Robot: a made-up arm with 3 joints.
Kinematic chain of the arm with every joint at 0, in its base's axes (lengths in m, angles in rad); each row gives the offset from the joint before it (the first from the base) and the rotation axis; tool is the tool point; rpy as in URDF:
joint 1: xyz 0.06 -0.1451 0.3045 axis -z
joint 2: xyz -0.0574 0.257 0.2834 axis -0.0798 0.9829 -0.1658
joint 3: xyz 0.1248 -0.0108 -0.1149 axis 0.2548 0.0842 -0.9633
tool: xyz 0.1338 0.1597 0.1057 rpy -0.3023 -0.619 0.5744
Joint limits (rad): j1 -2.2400..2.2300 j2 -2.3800..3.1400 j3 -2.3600..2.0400
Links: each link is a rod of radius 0.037 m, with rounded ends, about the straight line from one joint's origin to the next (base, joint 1, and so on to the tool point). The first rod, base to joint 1, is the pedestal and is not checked.
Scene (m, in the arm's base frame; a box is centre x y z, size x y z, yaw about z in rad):
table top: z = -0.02
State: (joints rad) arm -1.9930 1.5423 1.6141
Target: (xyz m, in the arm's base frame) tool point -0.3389 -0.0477 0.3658
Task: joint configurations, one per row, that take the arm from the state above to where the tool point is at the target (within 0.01 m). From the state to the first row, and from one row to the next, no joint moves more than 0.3 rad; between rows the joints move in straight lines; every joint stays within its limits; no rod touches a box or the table.
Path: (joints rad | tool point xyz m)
1: -1.8825 1.5326 1.3240 | 0.0235 -0.2369 0.3209
2: -1.7720 1.5229 1.0340 | -0.0427 -0.2229 0.2862
3: -1.6615 1.5132 0.7439 | -0.1139 -0.2009 0.2681
4: -1.5510 1.5034 0.4539 | -0.1844 -0.1704 0.2679
5: -1.4406 1.4937 0.1638 | -0.2486 -0.1327 0.2854
6: -1.3301 1.4840 -0.1262 | -0.3012 -0.0905 0.3191
7: -1.2196 1.4743 -0.4163 | -0.3389 -0.0477 0.3658

